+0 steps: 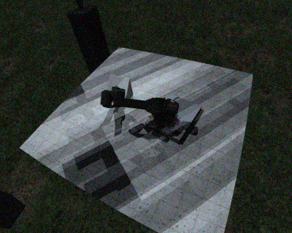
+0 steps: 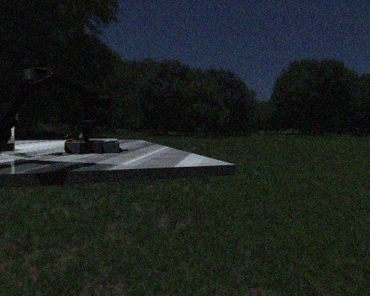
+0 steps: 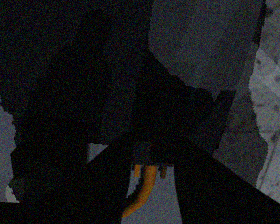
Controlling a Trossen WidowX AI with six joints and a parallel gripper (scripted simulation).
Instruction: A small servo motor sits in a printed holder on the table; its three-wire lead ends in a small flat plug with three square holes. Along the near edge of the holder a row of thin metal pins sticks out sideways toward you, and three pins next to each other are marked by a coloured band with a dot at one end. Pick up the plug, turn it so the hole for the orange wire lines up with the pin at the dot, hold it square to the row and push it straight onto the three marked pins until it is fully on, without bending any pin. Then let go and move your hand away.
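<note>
Now: gripper tip 100 mm short of the grey printed holder, 100 mm to the right of it and 30 mm above it.
</note>
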